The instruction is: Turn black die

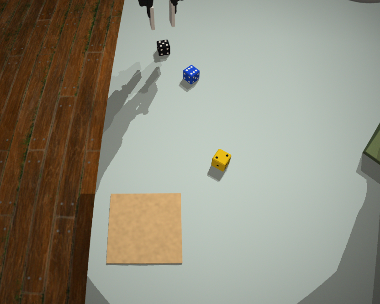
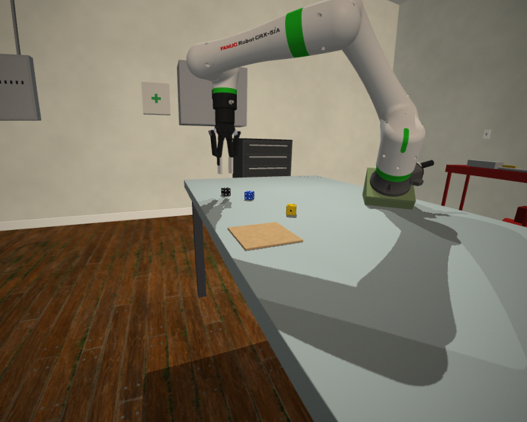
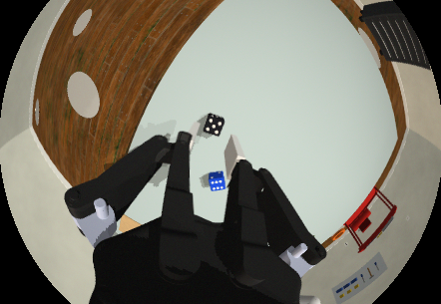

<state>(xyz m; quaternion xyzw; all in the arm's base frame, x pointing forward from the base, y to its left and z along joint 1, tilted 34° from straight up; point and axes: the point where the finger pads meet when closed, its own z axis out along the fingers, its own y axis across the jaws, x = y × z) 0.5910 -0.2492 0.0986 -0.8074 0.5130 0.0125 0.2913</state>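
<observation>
Right now the black die is 110 mm below my hand. The rest, counted from my hand: yellow die: 290 mm to the left, 210 mm behind, 110 mm below; blue die: 110 mm below, 90 mm behind, 70 mm to the left; tan mat: 460 mm to the left, 120 mm below, 110 mm behind.
</observation>
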